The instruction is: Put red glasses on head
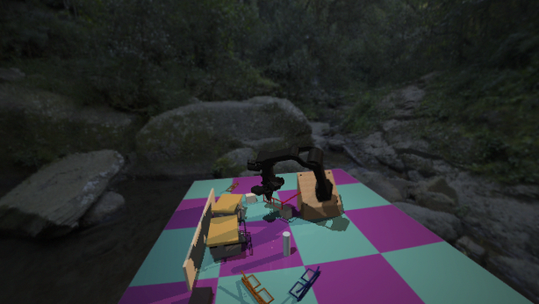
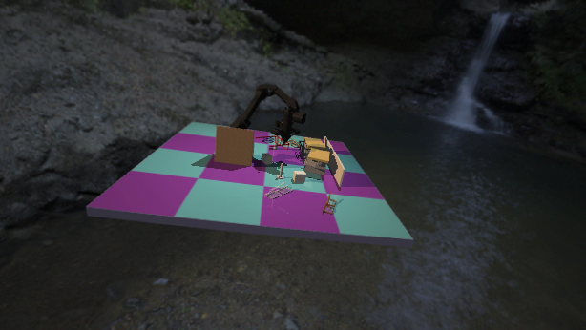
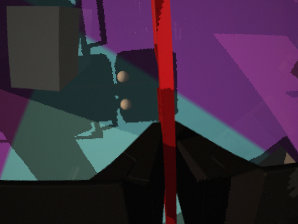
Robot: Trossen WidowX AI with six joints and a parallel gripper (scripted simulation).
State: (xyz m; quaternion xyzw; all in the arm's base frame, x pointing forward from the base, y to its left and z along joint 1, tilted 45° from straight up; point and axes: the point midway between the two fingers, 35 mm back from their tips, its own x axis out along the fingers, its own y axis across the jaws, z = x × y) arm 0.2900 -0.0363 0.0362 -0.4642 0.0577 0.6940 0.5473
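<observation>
The red glasses is 7 cm behind my gripper tip, 3 cm to the right of it and 1 cm above it. Round my gripper tip: tall pale board 33 cm ahead, 5 cm to the left, 7 cm below.
</observation>
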